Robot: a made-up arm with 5 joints.
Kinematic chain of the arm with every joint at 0, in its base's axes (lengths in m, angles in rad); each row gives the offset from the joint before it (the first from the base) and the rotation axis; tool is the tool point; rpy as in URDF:
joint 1: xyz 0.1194 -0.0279 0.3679 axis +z
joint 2: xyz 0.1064 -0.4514 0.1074 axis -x
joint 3: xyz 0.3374 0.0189 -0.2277 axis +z
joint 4: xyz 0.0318 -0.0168 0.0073 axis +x
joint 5: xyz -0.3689 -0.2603 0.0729 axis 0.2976 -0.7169 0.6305
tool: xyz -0.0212 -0.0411 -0.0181 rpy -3.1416 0 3.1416
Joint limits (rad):
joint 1: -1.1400..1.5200
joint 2: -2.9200..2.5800
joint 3: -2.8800..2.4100
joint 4: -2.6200..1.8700
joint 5: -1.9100..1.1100
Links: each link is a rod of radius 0.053 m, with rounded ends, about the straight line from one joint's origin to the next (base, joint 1, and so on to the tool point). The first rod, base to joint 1, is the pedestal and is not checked.
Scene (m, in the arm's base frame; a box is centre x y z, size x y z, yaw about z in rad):
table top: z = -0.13
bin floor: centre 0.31 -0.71 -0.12 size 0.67 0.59 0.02 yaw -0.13
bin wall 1: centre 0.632 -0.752 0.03 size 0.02 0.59 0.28 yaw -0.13
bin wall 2: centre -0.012 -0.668 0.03 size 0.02 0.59 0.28 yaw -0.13
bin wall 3: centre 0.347 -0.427 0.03 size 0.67 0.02 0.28 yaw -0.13
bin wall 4: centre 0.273 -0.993 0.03 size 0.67 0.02 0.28 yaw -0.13
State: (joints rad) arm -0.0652 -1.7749 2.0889 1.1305 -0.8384
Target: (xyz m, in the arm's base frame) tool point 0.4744 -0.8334 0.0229
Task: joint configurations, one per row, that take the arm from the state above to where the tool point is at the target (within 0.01 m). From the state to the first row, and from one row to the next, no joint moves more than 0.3 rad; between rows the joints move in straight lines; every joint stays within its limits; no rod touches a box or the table.
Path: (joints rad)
1: -0.3252 -1.7213 2.1399 1.0914 -0.8424
2: -0.5852 -1.6677 2.1910 1.0523 -0.8463
3: -0.8453 -1.6141 2.2420 1.0132 -0.8503
4: -1.1053 -1.5605 2.2930 0.9741 -0.8543
5: -0.9856 -1.3208 2.1471 0.9323 -0.8624
6: -0.8659 -1.0810 2.0012 0.8905 -0.8706
7: -0.7463 -0.8412 1.8553 0.8488 -0.8788

